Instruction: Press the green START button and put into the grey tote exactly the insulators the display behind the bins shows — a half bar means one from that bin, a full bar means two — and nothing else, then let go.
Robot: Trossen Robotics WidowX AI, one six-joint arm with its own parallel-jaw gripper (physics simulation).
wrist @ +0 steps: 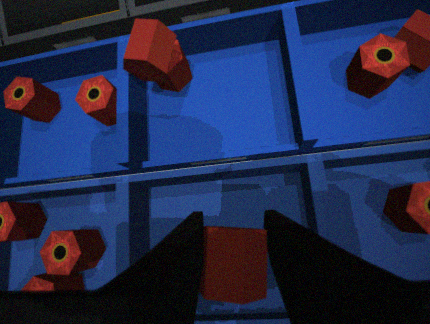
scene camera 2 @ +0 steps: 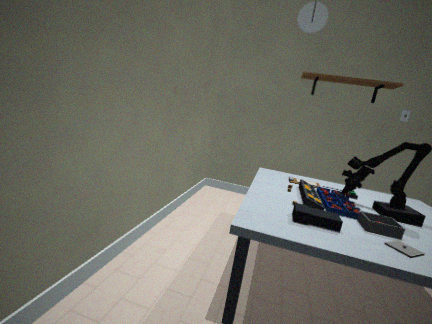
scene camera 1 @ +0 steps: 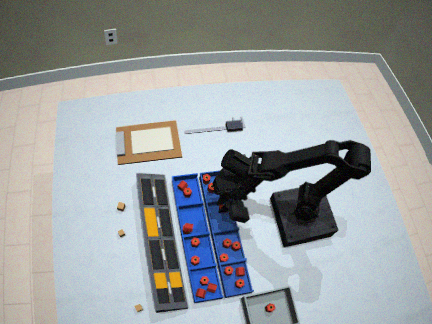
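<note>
My gripper (scene camera 1: pixel 226 208) (wrist: pixel 233 220) (scene camera 2: pixel 348 189) is shut on a red insulator (wrist: pixel 234 263) (scene camera 1: pixel 222 208) and holds it over the second compartment of the right blue bin (scene camera 1: pixel 221 223) (wrist: pixel 181 196). The left blue bin (scene camera 1: pixel 193 212) (wrist: pixel 233 96) lies beside it. Both hold several red insulators, such as a tilted one (wrist: pixel 156 53) (scene camera 1: pixel 188 227) in the left bin. The display (scene camera 1: pixel 140 199) (scene camera 2: pixel 309 194) behind the bins shows one lit yellow half bar (scene camera 1: pixel 151 222) and one full bar (scene camera 1: pixel 168 279). The grey tote (scene camera 1: pixel 244 308) (scene camera 2: pixel 370 222) holds one insulator (scene camera 1: pixel 270 307). My arm hides the START button in scene camera 1.
The robot base (scene camera 1: pixel 303 225) stands right of the bins. A brown clipboard (scene camera 1: pixel 150 157) and a grey tool (scene camera 1: pixel 234 125) lie at the back. Small wooden cubes (scene camera 1: pixel 121 206) (scene camera 1: pixel 121 233) (scene camera 1: pixel 138 307) lie left of the display. A black box (scene camera 2: pixel 315 218) sits near the table edge.
</note>
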